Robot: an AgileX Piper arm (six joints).
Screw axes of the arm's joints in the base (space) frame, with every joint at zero. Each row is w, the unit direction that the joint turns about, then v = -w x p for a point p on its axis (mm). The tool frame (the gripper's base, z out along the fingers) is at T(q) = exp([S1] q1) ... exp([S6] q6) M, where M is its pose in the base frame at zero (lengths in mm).
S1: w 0 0 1 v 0 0 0
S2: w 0 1 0 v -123 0 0
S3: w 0 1 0 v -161.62 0 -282.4
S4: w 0.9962 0 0.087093 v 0 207.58 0
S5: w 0 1 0 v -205.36 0 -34.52
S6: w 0.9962 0 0.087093 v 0 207.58 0
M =
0.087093 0 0.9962 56.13
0 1 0 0
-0.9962 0 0.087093 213.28
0 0 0 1
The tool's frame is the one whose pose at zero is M.
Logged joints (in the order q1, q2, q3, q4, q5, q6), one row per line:
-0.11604 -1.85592 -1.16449 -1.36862 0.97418 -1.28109
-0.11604 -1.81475 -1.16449 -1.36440 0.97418 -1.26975
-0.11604 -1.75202 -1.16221 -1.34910 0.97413 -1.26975
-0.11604 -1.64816 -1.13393 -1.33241 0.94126 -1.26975
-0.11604 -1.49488 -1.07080 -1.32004 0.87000 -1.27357
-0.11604 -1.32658 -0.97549 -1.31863 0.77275 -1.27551
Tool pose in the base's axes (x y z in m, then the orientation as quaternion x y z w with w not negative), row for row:
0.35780 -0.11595 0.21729 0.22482 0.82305 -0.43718 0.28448
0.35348 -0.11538 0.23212 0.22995 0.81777 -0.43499 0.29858
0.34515 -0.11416 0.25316 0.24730 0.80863 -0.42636 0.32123
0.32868 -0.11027 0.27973 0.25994 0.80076 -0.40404 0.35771
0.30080 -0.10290 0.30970 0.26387 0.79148 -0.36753 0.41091
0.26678 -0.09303 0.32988 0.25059 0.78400 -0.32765 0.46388
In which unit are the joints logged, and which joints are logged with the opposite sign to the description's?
The joints are logged in radians. Opposite sign: q2, q6.
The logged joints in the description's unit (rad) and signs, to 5 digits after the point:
-0.11604 1.85592 -1.16449 -1.36862 0.97418 1.28109
-0.11604 1.81475 -1.16449 -1.36440 0.97418 1.26975
-0.11604 1.75202 -1.16221 -1.34910 0.97413 1.26975
-0.11604 1.64816 -1.13393 -1.33241 0.94126 1.26975
-0.11604 1.49488 -1.07080 -1.32004 0.87000 1.27357
-0.11604 1.32658 -0.97549 -1.31863 0.77275 1.27551

